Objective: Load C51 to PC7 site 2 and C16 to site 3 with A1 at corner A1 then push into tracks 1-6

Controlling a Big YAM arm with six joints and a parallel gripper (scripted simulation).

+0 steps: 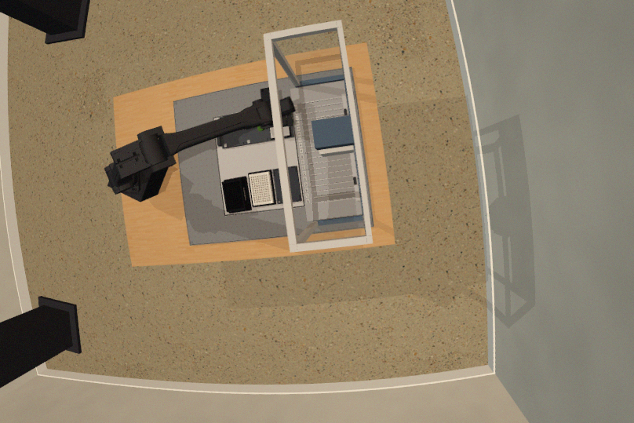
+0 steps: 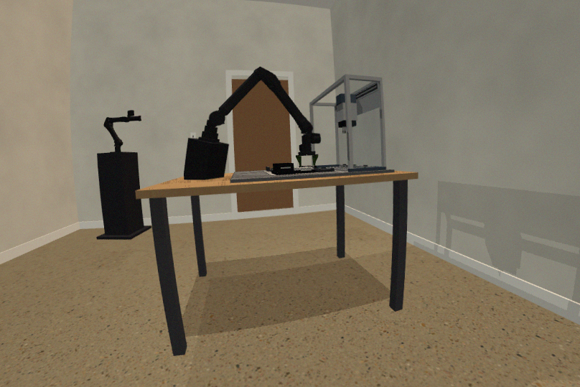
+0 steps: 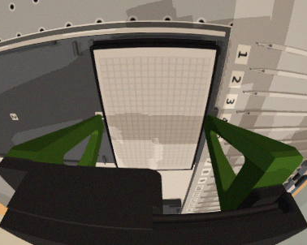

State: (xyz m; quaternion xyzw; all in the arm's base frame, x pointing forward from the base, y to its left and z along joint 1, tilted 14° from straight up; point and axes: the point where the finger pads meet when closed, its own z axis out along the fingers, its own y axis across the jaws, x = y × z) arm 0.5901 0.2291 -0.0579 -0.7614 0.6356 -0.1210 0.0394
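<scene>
Now: hand 17 cm past the black nest, 30 cm to the left of it and 2 cm above it. Round my hand: dark carrier PC7 (10 cm behind, 2 cm to the right, 1 cm below); then nest S3 (4 cm ahead, 25 cm to the right, 2 cm below); then white 96-well plate C15 (6 cm behind, 27 cm to the right, 1 cm below).
</scene>
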